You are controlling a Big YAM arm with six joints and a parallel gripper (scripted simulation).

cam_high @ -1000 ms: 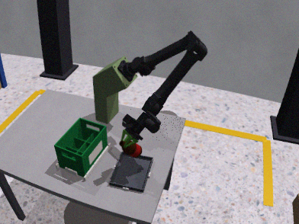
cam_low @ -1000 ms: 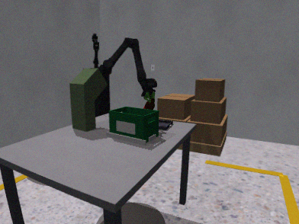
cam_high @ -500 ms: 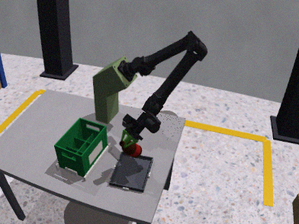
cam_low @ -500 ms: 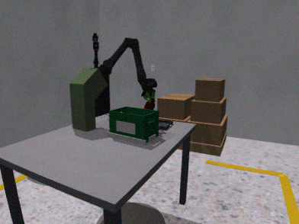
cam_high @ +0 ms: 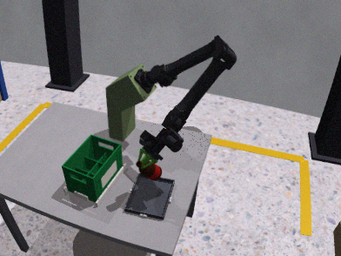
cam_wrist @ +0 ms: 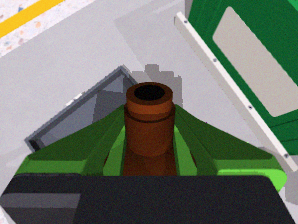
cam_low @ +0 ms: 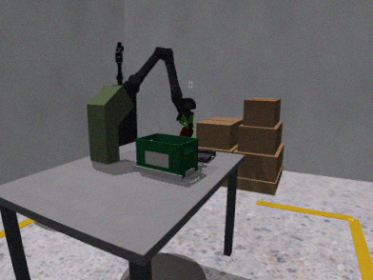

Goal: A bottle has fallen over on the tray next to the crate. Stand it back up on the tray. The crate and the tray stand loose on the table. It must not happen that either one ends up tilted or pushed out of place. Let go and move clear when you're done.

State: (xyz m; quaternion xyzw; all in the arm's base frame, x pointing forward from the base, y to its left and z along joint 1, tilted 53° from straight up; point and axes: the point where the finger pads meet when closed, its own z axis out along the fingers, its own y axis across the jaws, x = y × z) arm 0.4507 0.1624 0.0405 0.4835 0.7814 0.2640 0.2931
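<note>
Now: the brown bottle 3 cm behind my hand, 2 cm to the left of it and 4 cm below it. From my hand the other things lie so: green crate (2 cm behind, 26 cm to the right, 12 cm below); dark tray (5 cm to the left, 19 cm below).
</note>
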